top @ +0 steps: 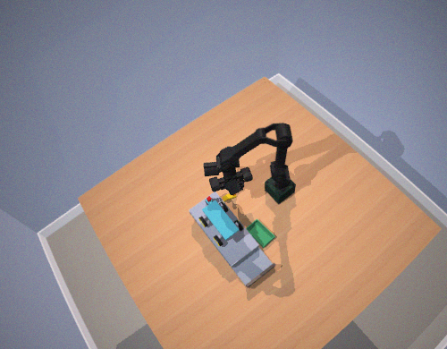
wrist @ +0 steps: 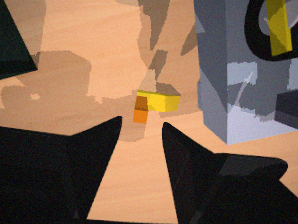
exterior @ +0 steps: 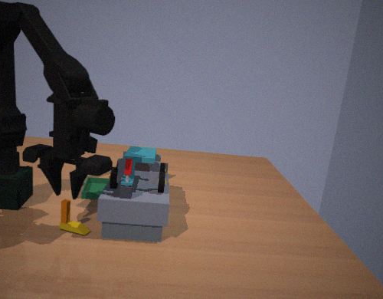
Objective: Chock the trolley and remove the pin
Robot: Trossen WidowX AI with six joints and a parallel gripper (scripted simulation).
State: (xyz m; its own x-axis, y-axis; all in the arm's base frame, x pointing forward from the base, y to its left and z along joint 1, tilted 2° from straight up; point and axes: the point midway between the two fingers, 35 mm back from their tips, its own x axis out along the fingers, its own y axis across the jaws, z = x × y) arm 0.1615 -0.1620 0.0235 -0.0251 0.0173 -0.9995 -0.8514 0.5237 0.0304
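Now: the yellow chock 2 cm ahead of my gripper tip, 1 cm to the right of it and 5 cm below it. From my gripper tip the other things lie so: red-headed stop pin 13 cm ahead, 2 cm to the right, 6 cm above; trolley 17 cm ahead, 9 cm to the left, 4 cm above; grey ramp 17 cm ahead, 9 cm to the left, 3 cm below.
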